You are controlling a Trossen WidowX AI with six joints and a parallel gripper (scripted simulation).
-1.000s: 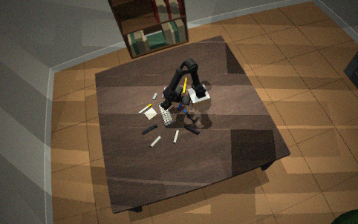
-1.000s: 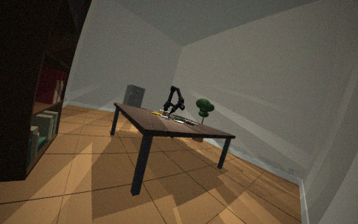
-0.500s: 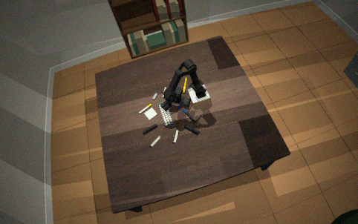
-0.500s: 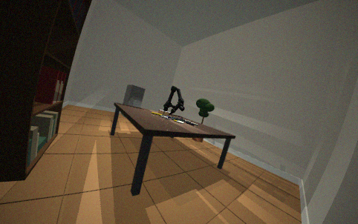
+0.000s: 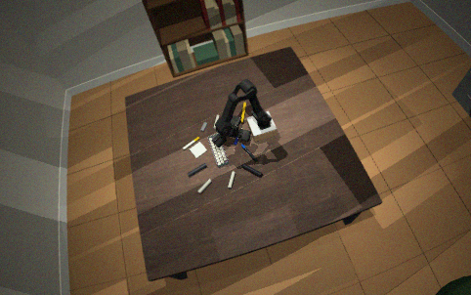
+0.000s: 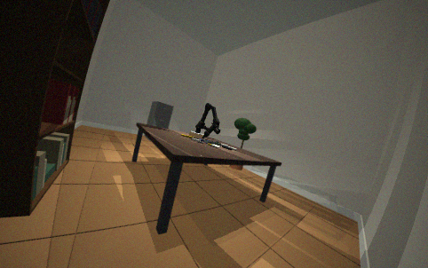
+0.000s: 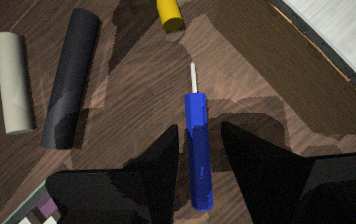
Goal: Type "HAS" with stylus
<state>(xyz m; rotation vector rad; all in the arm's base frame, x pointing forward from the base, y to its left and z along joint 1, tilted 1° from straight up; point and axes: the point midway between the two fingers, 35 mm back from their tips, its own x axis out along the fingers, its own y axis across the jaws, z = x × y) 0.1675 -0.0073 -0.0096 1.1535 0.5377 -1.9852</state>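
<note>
The blue stylus is 1 cm behind my gripper tip, 1 cm to the right of it and 2 cm below it. Also, from my gripper tip: yellow cylinder (8 cm behind, 15 cm to the right, 2 cm below); then paper note (26 cm ahead, 1 cm to the left, 2 cm below); then key (15 cm ahead, 2 cm to the left, 2 cm below).
</note>
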